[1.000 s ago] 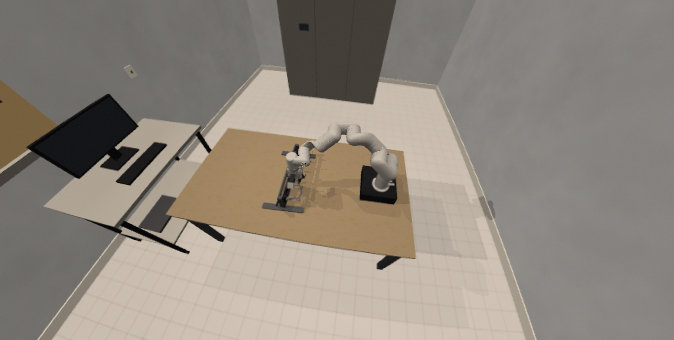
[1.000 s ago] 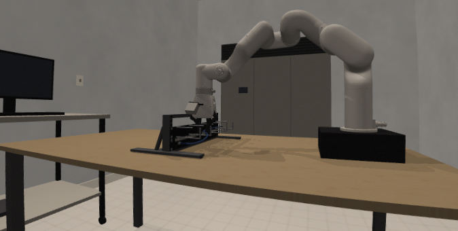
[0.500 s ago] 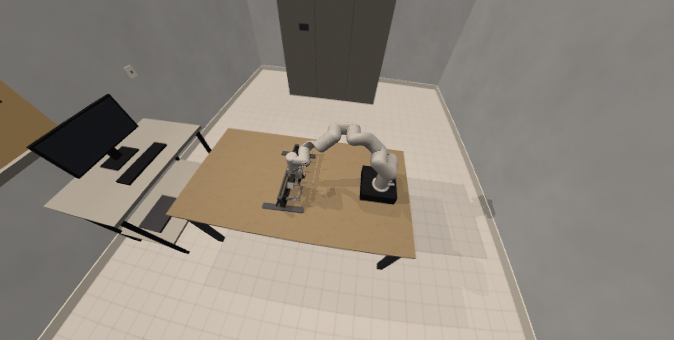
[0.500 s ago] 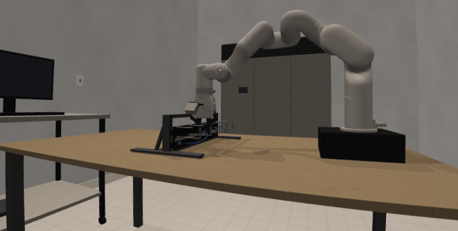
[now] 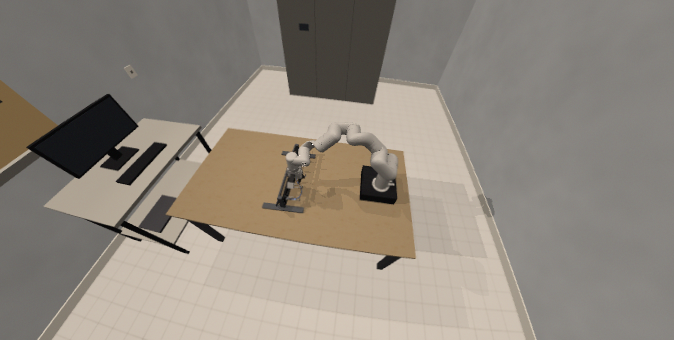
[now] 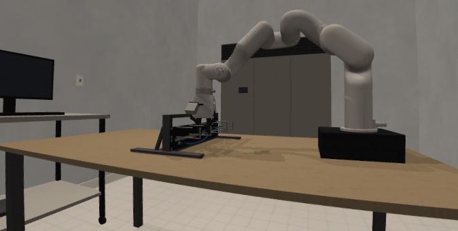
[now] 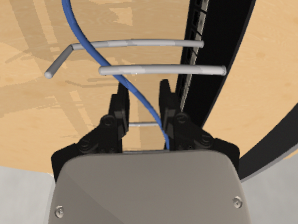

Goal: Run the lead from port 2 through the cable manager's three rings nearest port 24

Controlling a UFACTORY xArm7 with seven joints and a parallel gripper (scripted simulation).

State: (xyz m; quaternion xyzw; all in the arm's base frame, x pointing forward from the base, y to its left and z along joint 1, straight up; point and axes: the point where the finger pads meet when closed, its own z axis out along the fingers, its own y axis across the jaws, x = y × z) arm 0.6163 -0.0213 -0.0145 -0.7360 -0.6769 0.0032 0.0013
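The black rack is 6 cm ahead of my hand, 5 cm to the right of it and 1 cm below it.
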